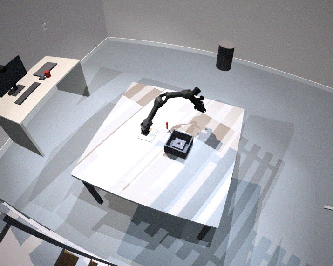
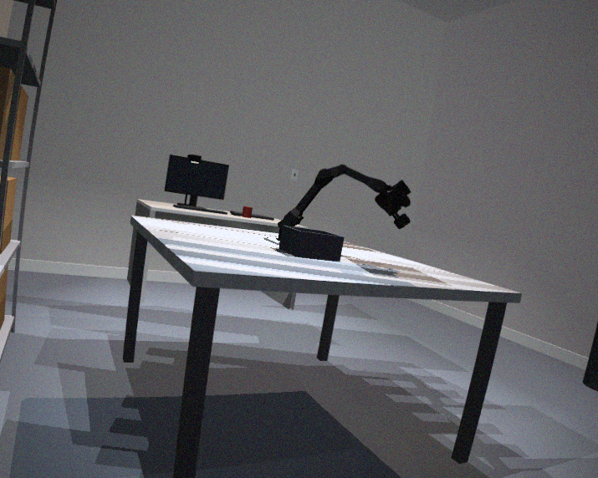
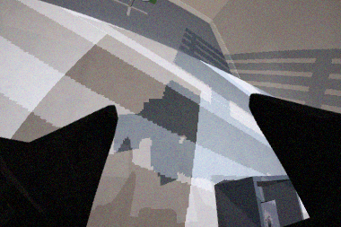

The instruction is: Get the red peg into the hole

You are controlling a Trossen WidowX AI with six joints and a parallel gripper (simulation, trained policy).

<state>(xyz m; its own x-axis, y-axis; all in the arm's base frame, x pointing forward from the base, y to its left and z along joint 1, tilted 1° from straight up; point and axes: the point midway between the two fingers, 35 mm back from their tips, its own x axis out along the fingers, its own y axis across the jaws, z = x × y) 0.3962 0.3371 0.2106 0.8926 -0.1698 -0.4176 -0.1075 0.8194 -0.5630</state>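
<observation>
Now: the red peg 28 cm behind my gripper tip, 18 cm to the right of it and 16 cm below it. The rest, counted from my gripper tip: dark box: 9 cm behind, 32 cm to the right, 17 cm below; pale plate: 9 cm behind, 32 cm to the right, 15 cm below.
</observation>
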